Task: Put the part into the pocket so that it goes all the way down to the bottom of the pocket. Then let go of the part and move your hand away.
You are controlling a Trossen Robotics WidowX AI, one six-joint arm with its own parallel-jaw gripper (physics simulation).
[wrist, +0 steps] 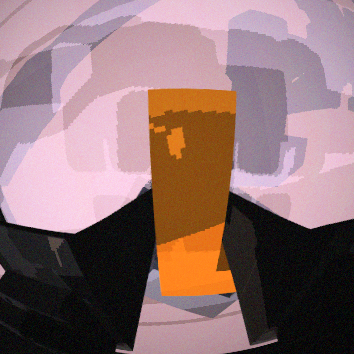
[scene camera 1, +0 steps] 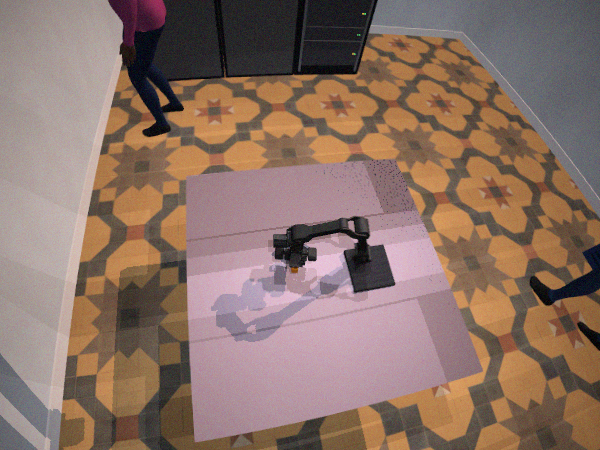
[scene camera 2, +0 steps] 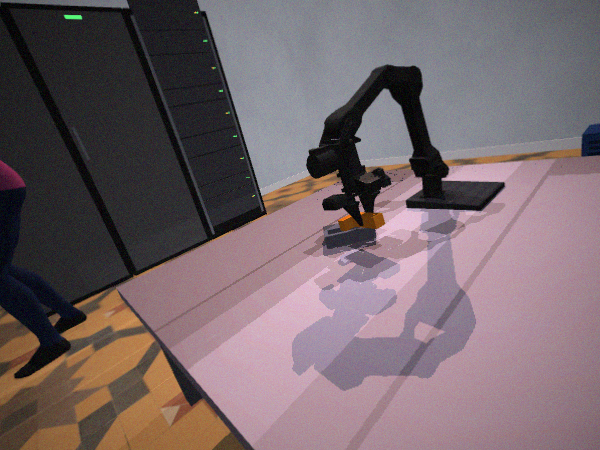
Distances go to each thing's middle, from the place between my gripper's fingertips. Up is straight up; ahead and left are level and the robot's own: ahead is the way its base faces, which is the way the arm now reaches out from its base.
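Labels:
So you can picture it, there's the grey pocket block [wrist: 209, 305], and my hand is 40 mm above it, 40 mm past it and 80 mm to the left of it. There's also the orange part [wrist: 191, 130], which is 10 mm above my hand and 10 mm to the right of it. Going by their middles, the orange part is the nearest to my hand of the things named here.

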